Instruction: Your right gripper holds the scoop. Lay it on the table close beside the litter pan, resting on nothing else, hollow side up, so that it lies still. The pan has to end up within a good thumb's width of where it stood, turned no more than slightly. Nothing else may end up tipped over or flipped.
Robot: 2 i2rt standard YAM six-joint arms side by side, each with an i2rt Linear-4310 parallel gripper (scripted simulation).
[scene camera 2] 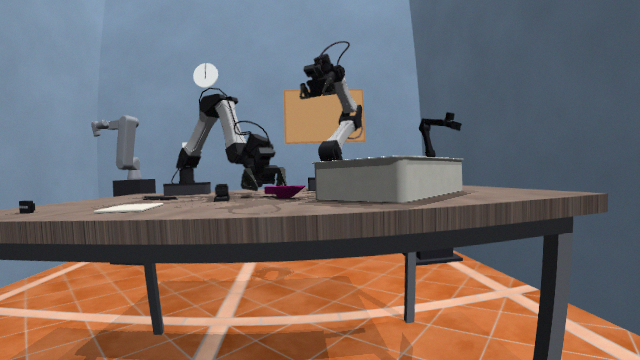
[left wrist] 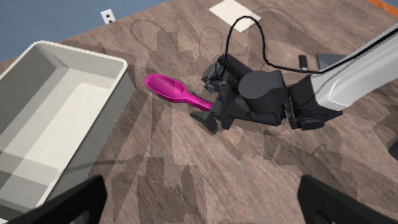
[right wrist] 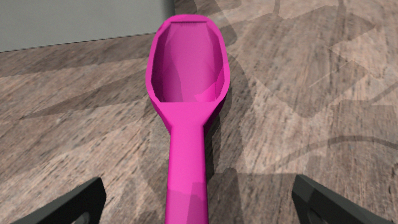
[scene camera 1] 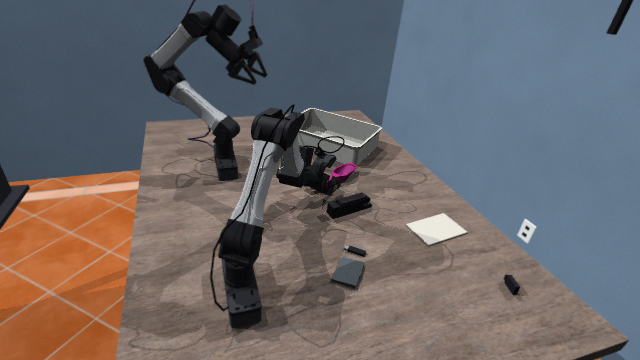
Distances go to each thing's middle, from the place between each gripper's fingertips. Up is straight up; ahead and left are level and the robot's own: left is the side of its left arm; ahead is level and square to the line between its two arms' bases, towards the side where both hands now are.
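My right gripper [scene camera 2: 272, 188] is 50 mm short of the magenta scoop [right wrist: 188, 68], 10 mm above it and 40 mm to the right of it. Counting from that right hand, the grey-white litter pan [scene camera 2: 398, 179] is 350 mm to the left, 120 mm ahead and 10 mm above, and the cream sheet [scene camera 1: 435, 229] is 300 mm to the right, 280 mm ahead and 30 mm below.
Then my left hand [scene camera 1: 261, 79]: it's 270 mm short of the magenta scoop, 100 mm to the left of it and 350 mm above it. From the left hand, you'd find the grey-white litter pan 340 mm ahead, 210 mm to the left and 330 mm below, and the cream sheet 500 mm ahead, 430 mm to the right and 360 mm below.
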